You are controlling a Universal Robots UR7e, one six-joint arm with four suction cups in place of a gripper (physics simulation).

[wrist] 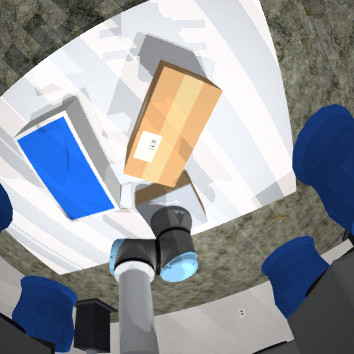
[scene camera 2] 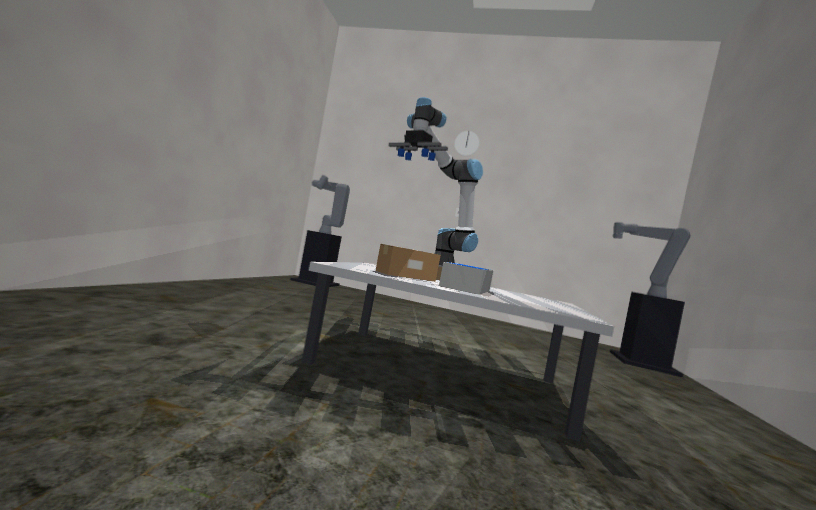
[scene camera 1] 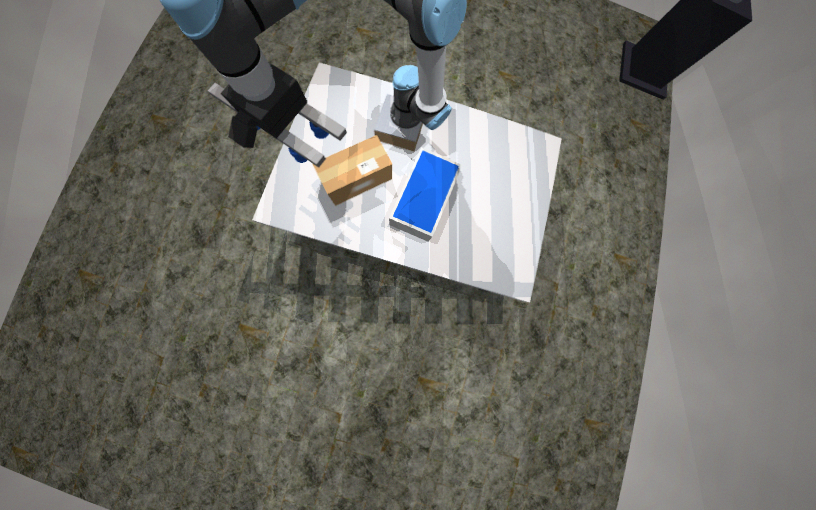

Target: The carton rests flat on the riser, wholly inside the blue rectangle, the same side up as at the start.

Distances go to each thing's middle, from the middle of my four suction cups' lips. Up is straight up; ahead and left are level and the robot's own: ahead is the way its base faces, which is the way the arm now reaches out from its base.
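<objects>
My suction cup is 540 mm above the brown carton (scene camera 1: 350, 172), and it is also 170 mm beyond the carton and 20 mm to the right of it. As for the grey riser (scene camera 2: 476, 280), I find it 560 mm below my suction cup, 360 mm to the left of it and 170 mm behind it.
</objects>
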